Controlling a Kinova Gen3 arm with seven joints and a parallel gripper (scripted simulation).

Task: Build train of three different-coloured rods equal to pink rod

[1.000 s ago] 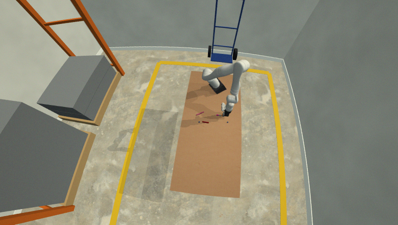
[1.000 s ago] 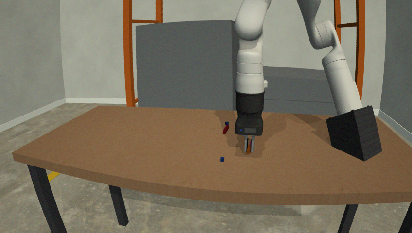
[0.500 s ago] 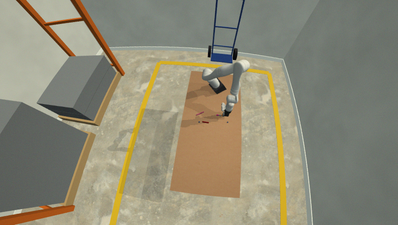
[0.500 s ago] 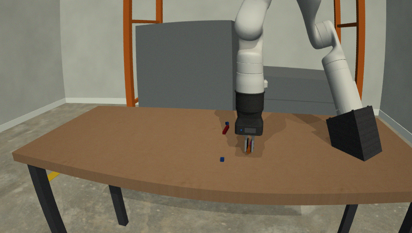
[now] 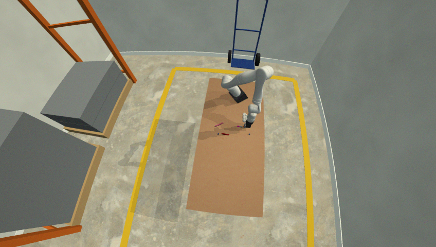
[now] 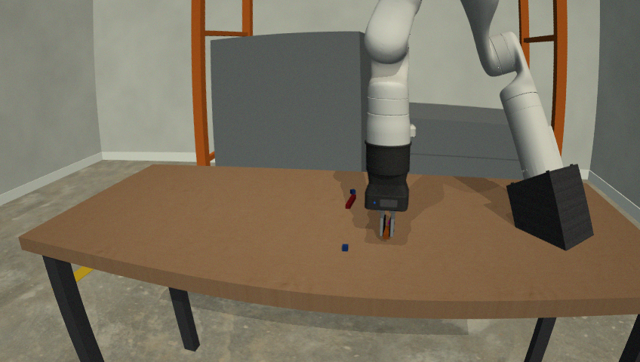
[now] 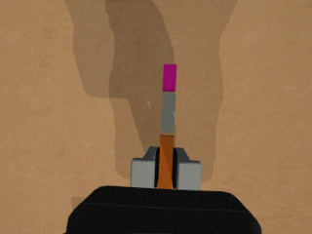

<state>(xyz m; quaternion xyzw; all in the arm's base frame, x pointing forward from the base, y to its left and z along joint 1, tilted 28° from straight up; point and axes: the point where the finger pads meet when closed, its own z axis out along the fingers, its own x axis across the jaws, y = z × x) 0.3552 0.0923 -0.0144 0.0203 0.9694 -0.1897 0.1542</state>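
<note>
Right now the grey rod is 40 mm to the right of my hand and 20 mm below it. Also, from my hand: red rod 190 mm to the right, 80 mm ahead, 20 mm below; orange rod 10 mm below; magenta rod 60 mm to the right, 20 mm below, 10 mm behind.
</note>
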